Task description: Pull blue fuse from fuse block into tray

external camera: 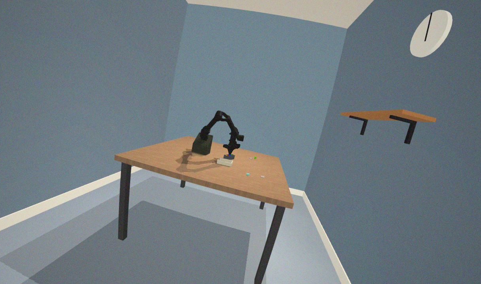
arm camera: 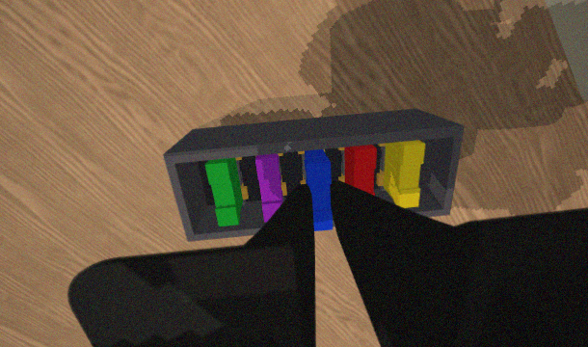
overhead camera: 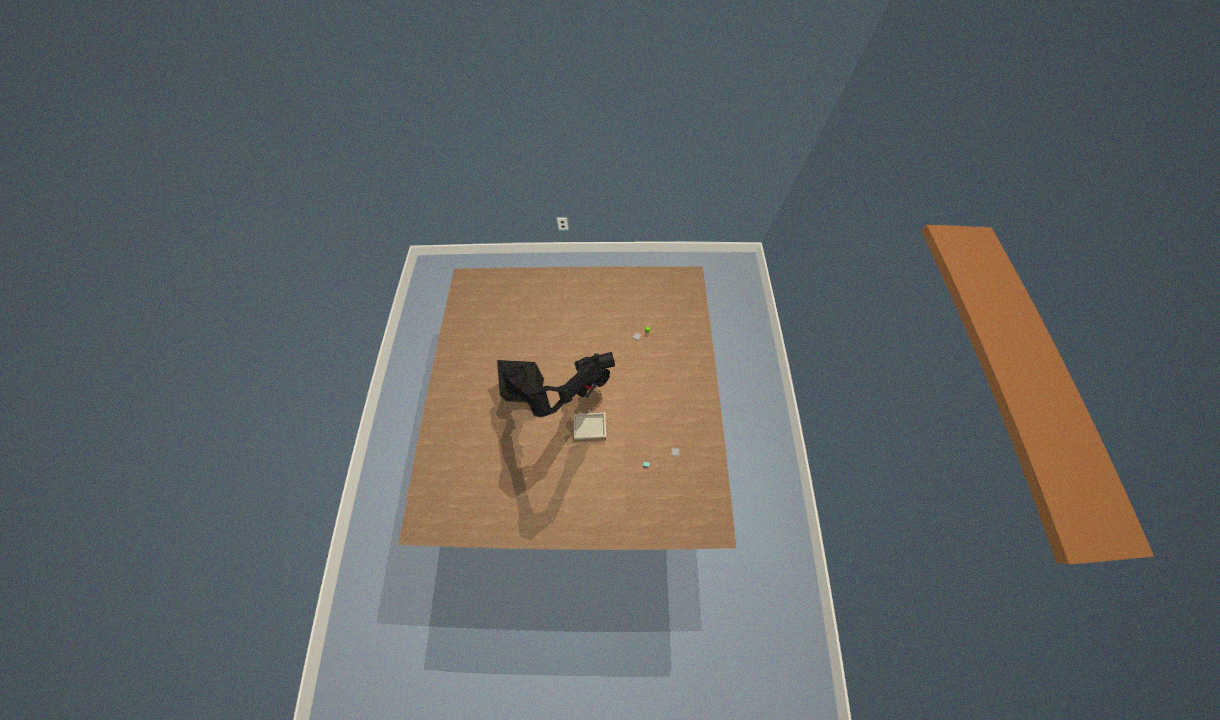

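The tray lies 20 mm behind my gripper tip, 180 mm to the right of it and 40 mm below it. The rest, counted from my gripper tip: cyan piece 190 mm ahead, 370 mm to the right, 40 mm below; blue fuse 10 mm below; green piece 290 mm ahead, 240 mm to the left, 30 mm below.
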